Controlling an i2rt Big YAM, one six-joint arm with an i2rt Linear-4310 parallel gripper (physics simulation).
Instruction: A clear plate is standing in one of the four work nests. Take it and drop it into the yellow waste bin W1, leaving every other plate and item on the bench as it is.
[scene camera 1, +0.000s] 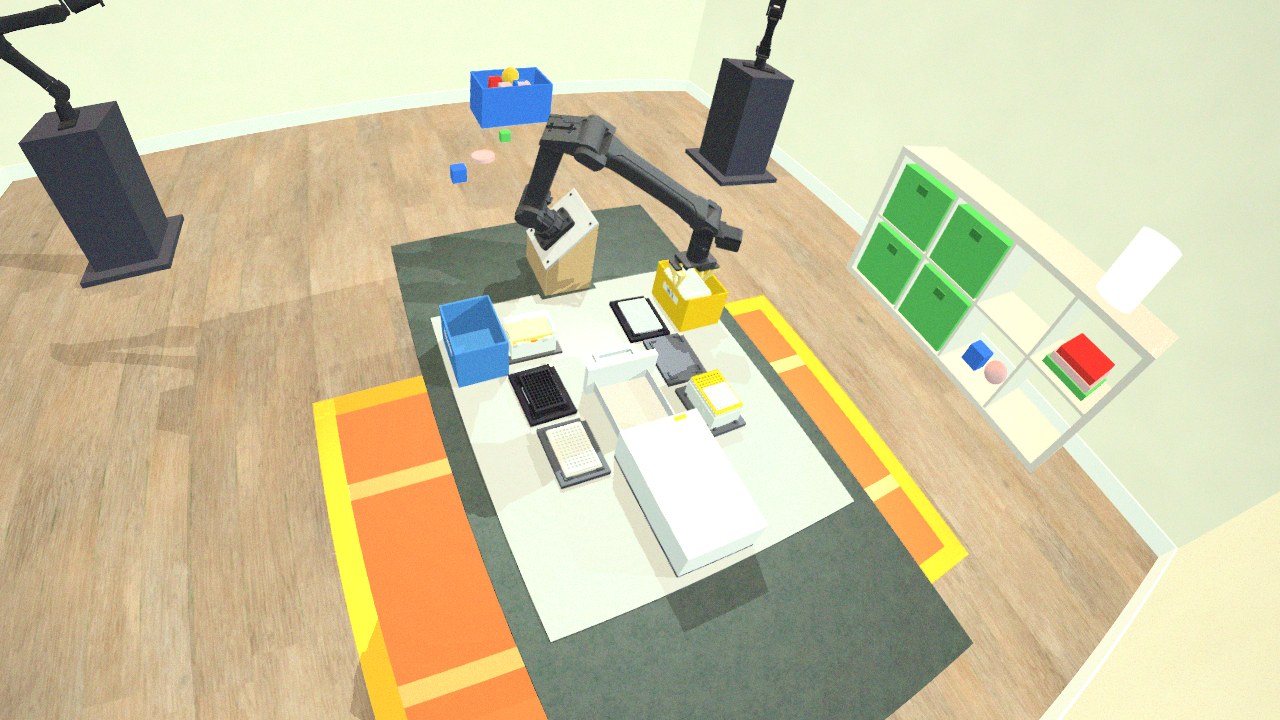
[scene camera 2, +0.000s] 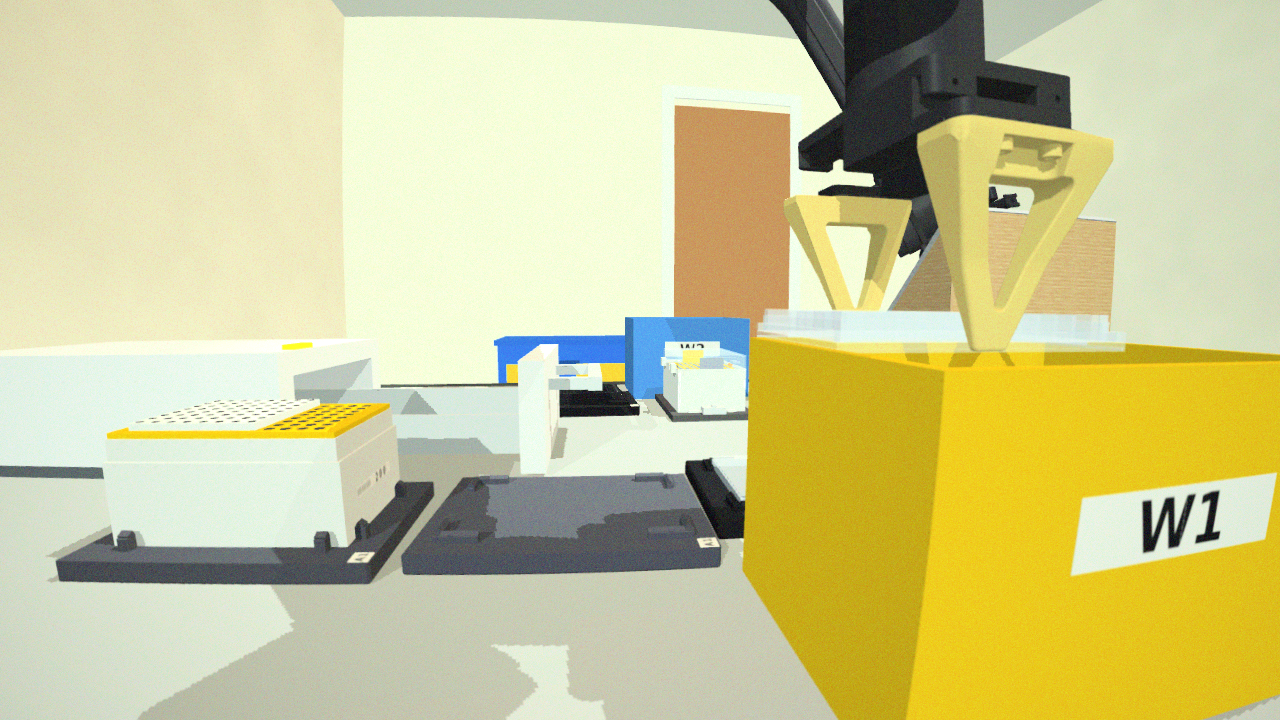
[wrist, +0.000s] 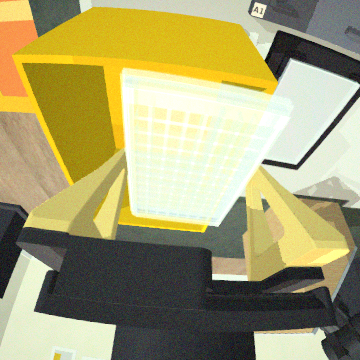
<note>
I see my gripper (scene camera 2: 910, 343), a yellow-topped tip rack (scene camera 2: 228, 473) and a black plate (scene camera 1: 539, 386).
The yellow-topped tip rack shows as well in scene camera 1 (scene camera 1: 715, 401). The black plate also shows in scene camera 2 (scene camera 2: 609, 391). My gripper shows as well in scene camera 1 (scene camera 1: 688, 284) and in the wrist view (wrist: 189, 159). The wrist view does not show the yellow-topped tip rack: it is out of frame. The wrist view does not show the black plate: it is out of frame.
</note>
